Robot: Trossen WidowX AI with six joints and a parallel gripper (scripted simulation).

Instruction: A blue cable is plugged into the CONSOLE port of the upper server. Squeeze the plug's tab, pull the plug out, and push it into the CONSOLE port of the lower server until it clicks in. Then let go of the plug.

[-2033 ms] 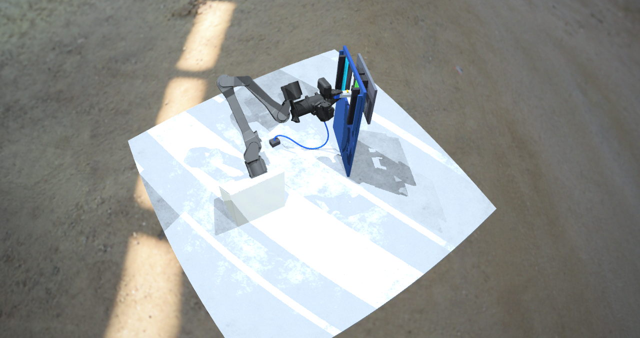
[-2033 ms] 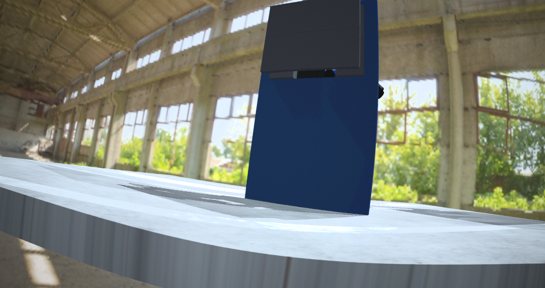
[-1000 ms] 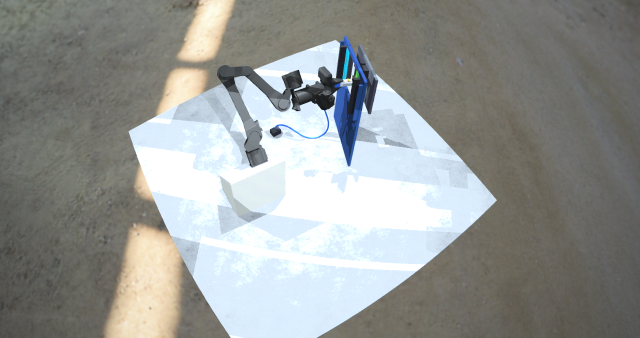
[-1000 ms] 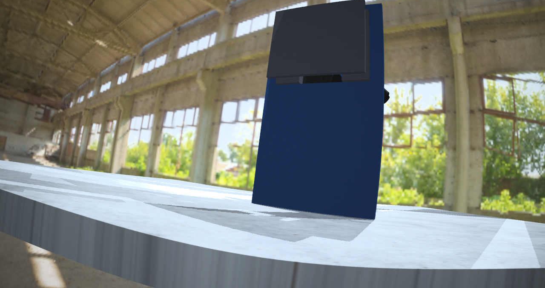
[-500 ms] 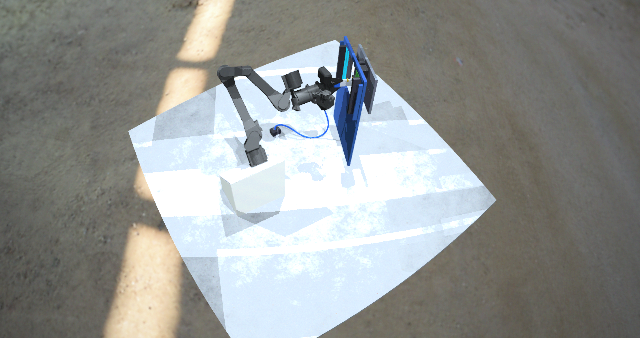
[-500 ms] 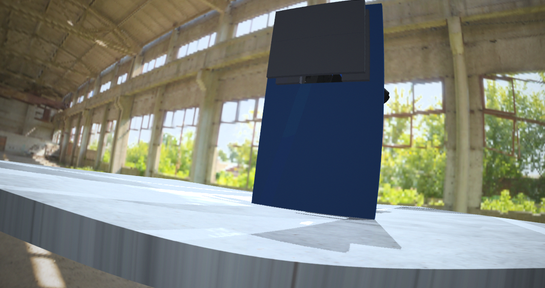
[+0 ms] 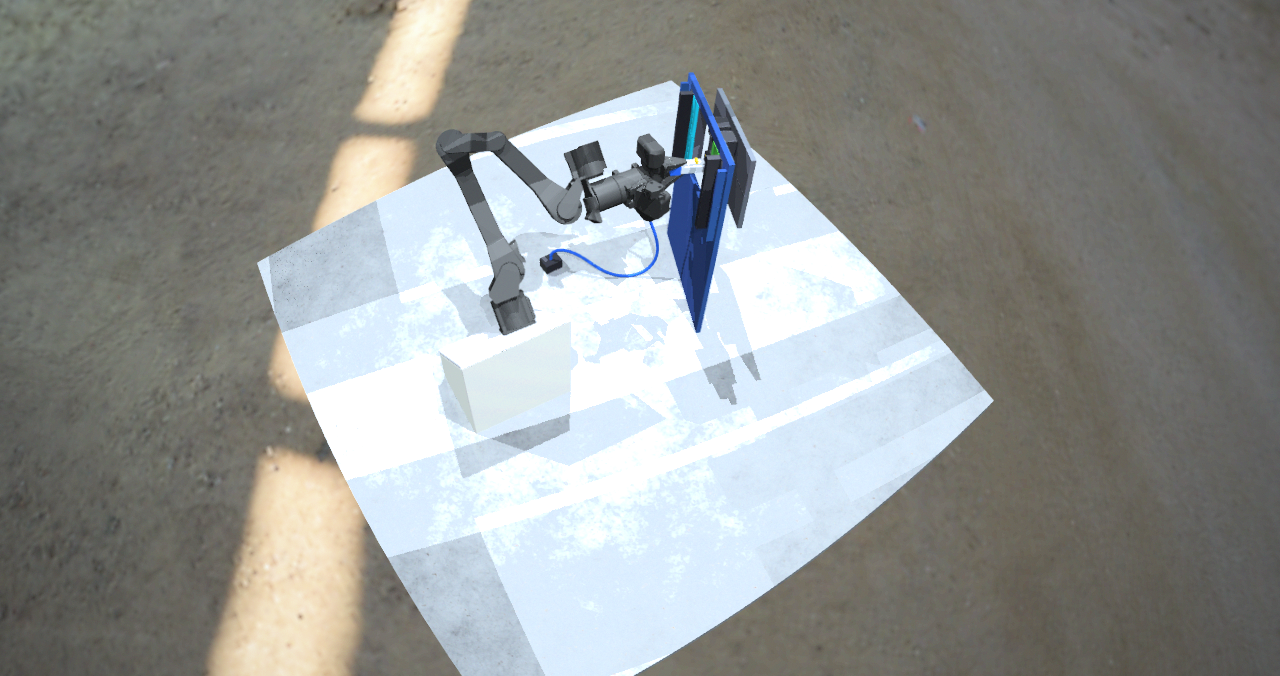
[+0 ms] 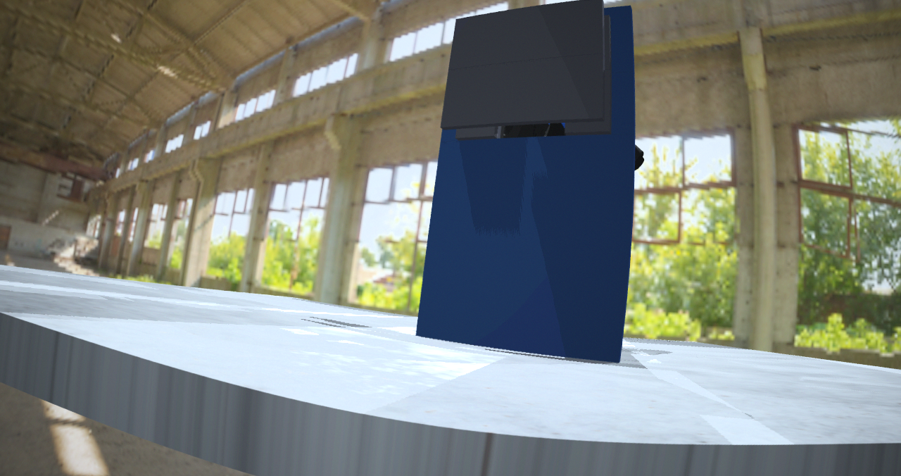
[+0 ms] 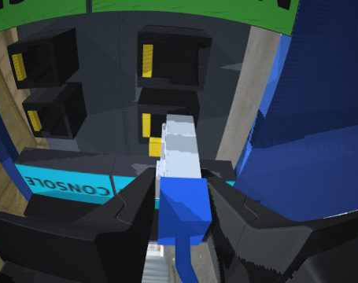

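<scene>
The blue cable plug is right at my gripper tip. The rest, counted from my gripper tip: black block (310 mm below, 230 mm behind, 120 mm to the left).
</scene>
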